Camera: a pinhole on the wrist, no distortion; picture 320 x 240 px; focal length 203.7 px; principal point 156.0 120.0 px. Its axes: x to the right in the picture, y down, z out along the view. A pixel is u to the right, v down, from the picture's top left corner.
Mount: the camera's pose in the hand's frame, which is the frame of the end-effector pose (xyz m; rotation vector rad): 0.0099 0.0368 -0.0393 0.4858 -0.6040 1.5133
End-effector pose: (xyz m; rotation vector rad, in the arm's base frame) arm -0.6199 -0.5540 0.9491 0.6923 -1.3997 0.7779
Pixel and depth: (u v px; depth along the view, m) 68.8 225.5 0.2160
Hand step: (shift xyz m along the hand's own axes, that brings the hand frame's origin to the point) -0.1123 -0.1710 0.0586
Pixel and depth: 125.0 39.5 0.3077
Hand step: 0.1128 -0.1978 0.1752
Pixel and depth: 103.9 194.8 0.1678
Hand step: -0.0609 -0.1028 0.0571
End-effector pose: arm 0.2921 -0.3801 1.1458 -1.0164 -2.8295 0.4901
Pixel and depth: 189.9 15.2 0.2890
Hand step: 0.1376 -0.1133 0.2236
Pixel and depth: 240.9 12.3 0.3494
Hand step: 0.1660 -0.0776 0.3348
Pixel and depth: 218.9 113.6 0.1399
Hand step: 0.0036 -0.0197 0.0957
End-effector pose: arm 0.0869 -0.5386 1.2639 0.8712 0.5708 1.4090
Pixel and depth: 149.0 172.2 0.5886
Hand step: -0.1781 -0.3536 0.3871
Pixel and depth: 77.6 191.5 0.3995
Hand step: -0.1503 -0.3352 0.1578
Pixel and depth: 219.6 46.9 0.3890
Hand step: 0.1193 -0.1209 0.3464
